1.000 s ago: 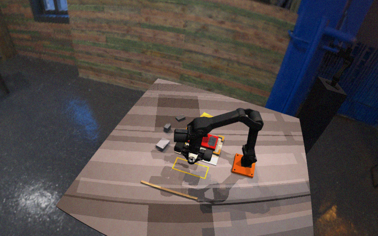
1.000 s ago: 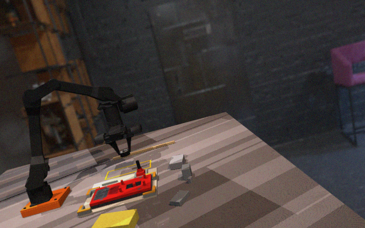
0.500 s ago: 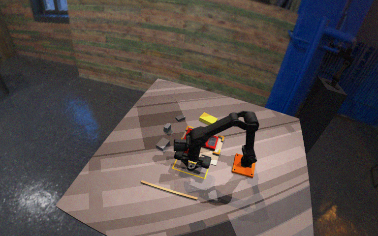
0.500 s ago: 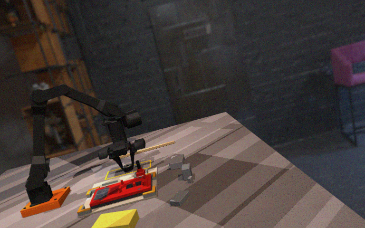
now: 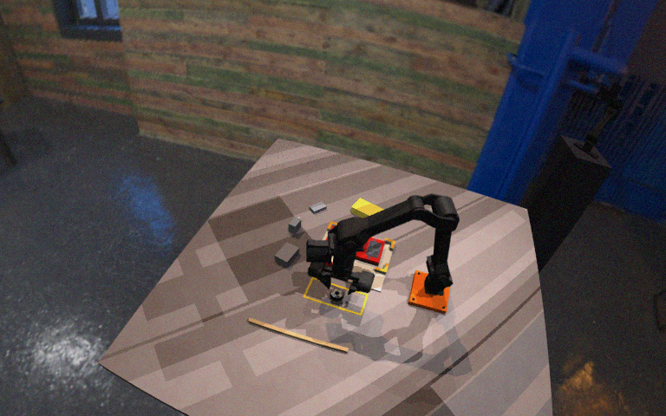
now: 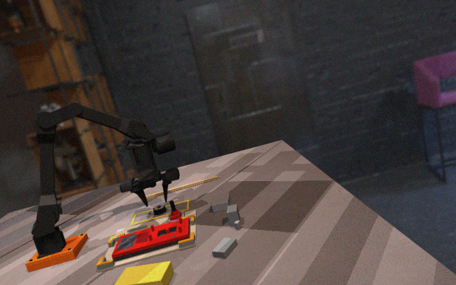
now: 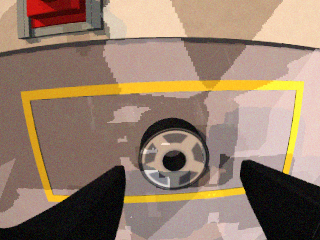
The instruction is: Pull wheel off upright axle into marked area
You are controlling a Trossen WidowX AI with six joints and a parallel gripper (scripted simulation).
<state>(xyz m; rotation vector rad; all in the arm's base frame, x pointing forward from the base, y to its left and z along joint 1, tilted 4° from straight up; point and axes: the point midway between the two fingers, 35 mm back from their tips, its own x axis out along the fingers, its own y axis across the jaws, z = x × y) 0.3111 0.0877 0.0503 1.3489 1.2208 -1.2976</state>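
My gripper tip is 2 cm above the black wheel. Round my gripper tip: wooden stick: 9 cm ahead, 17 cm to the left, 2 cm below; then yellow block: 5 cm behind, 41 cm to the right, 2 cm below.
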